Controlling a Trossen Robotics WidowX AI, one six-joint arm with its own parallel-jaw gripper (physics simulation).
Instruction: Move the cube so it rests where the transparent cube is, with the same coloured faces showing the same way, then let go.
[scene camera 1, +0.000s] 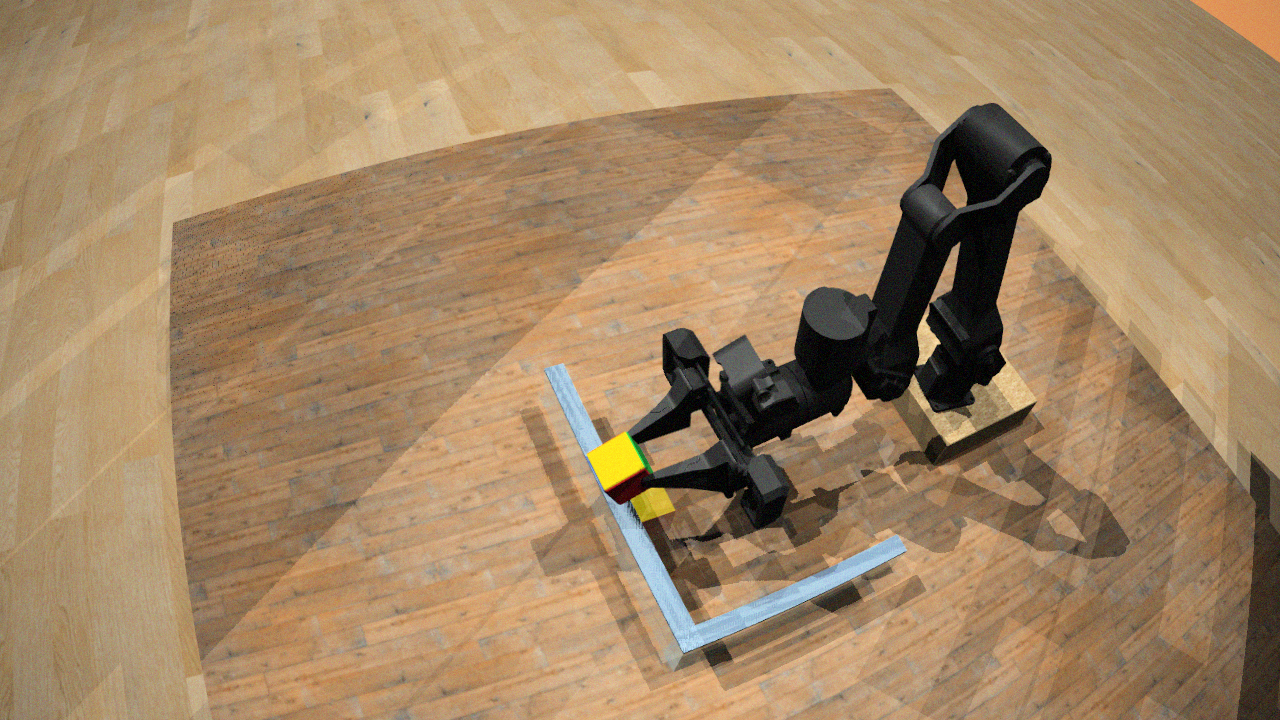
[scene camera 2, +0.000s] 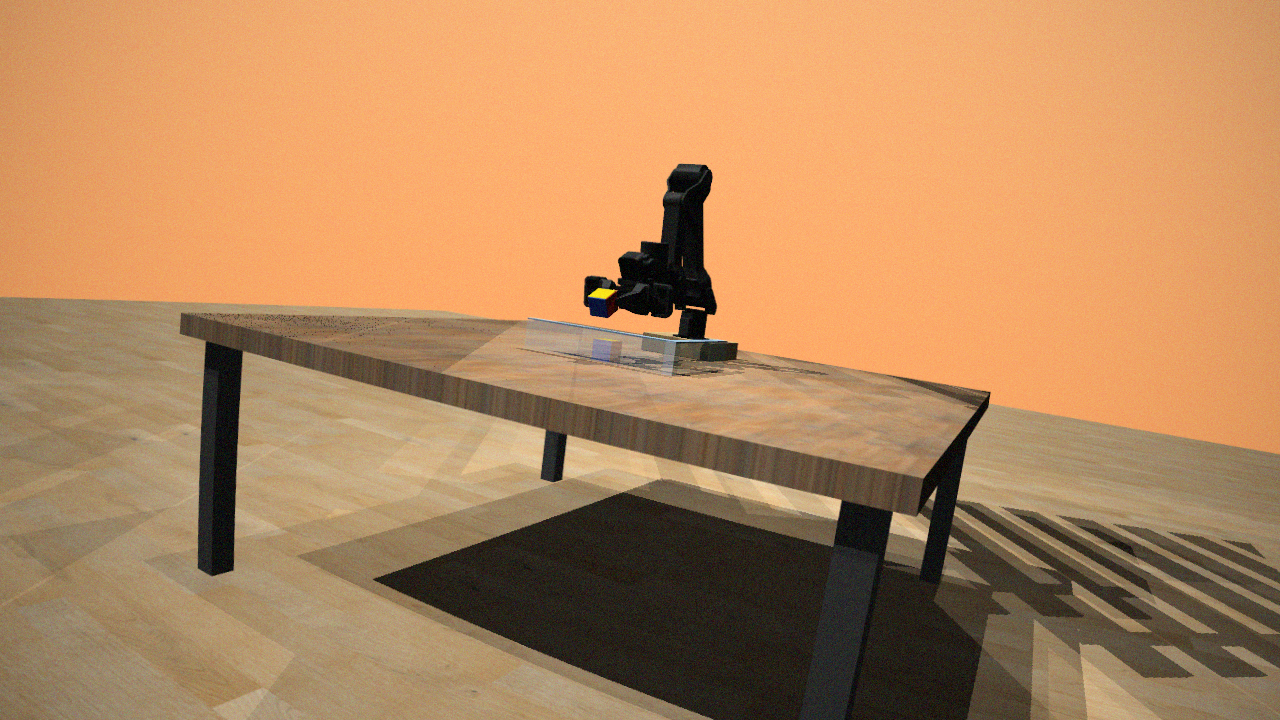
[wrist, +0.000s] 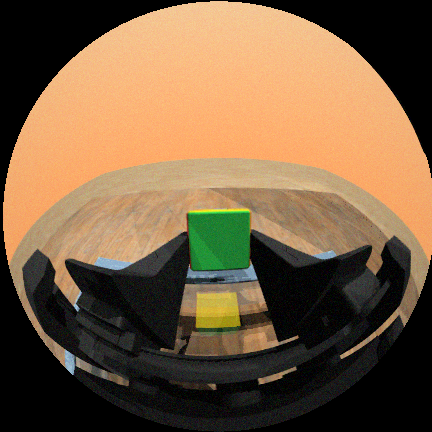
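Observation:
The cube is held above the table, with yellow on top. Its green face is toward the gripper, and red and blue sides show in the scene views. My gripper is shut on the cube, a fingertip on each side. The transparent cube stands lower, on the table, with a yellow top; a green edge shows below it in the wrist view and a bluish side in the second scene view. In the wrist view it appears below the held cube. The held cube overlaps the long wall in the first scene view.
A see-through L-shaped wall with a pale blue top edge stands on the wooden table. Its long side runs next to the transparent cube. The arm's base block is at the right in the first scene view.

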